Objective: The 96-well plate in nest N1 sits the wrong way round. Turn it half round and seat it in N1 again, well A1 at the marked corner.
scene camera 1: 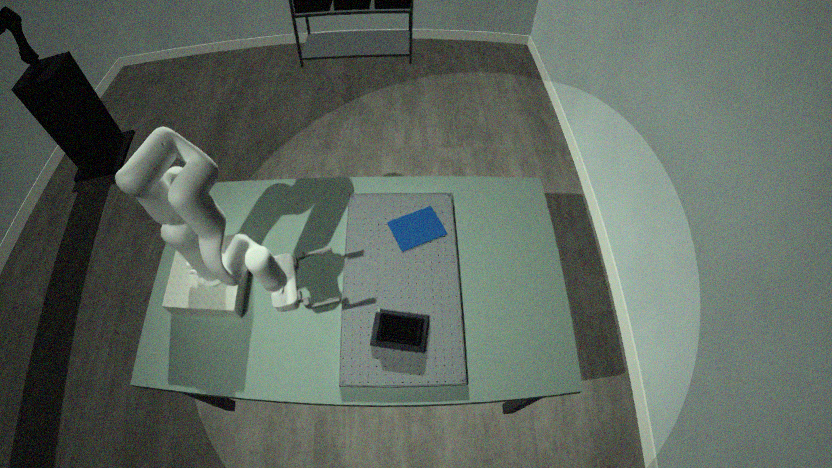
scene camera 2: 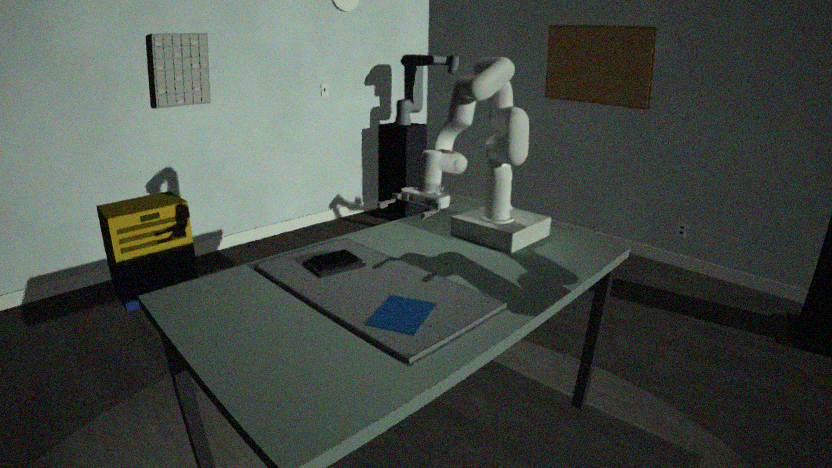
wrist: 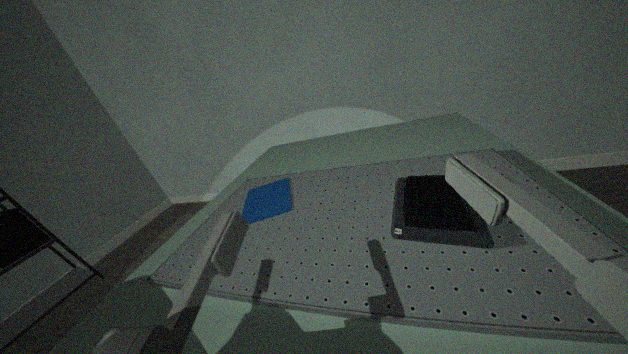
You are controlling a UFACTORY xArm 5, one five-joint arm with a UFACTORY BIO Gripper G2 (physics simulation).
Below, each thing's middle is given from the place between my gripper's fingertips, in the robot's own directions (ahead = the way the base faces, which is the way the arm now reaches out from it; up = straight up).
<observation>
Right now the black 96-well plate [scene camera 1: 392,328] is 160 mm ahead of my hand, 140 mm to the right of it and 150 mm below it. From my hand the other things lie so: nest N1 [wrist: 452,237] (160 mm ahead, 140 mm to the right, 160 mm below); then flat blue rectangle [scene camera 2: 400,314] (280 mm ahead, 220 mm to the left, 160 mm below).
</observation>
